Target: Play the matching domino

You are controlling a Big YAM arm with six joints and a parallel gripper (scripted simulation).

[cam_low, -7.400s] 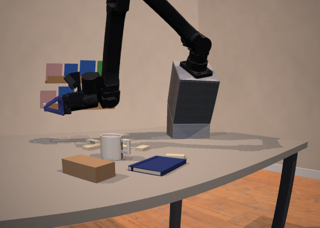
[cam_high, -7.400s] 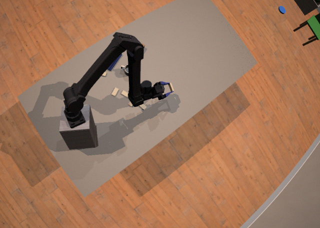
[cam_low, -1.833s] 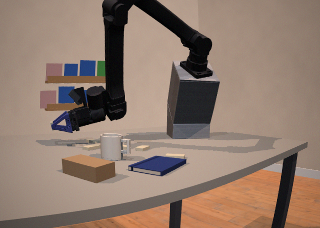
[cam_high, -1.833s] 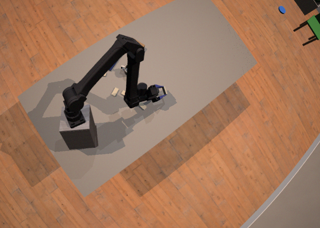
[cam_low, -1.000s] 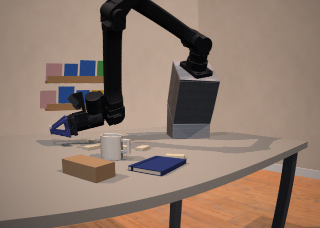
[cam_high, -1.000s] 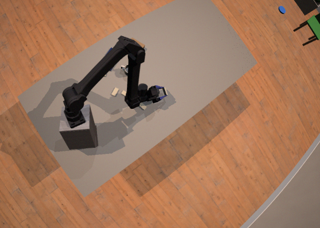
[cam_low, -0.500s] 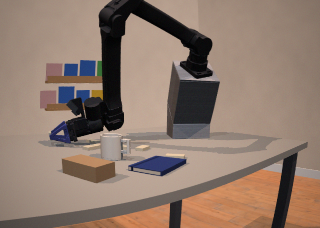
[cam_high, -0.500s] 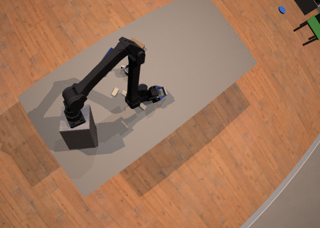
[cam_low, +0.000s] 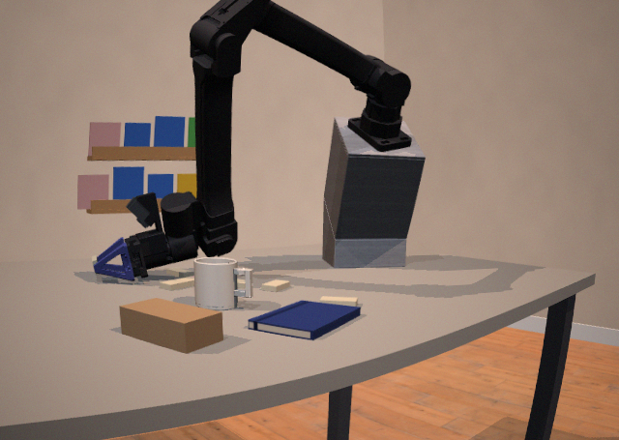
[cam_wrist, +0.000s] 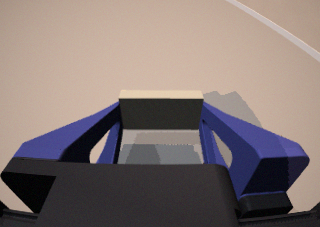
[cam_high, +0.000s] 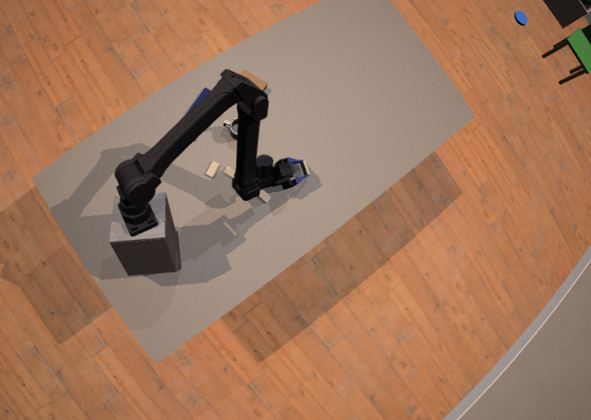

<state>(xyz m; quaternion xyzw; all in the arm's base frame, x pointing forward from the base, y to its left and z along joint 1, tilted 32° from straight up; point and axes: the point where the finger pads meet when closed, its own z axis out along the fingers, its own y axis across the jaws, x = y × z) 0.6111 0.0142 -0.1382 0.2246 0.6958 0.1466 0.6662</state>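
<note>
The cream domino lies right at my hand. From my hand the other things lie so: blue book: 240 mm behind, 370 mm to the left, 20 mm below; then brown box: 40 mm behind, 380 mm to the left, 10 mm below; then white mug: 160 mm behind, 230 mm to the left.
</note>
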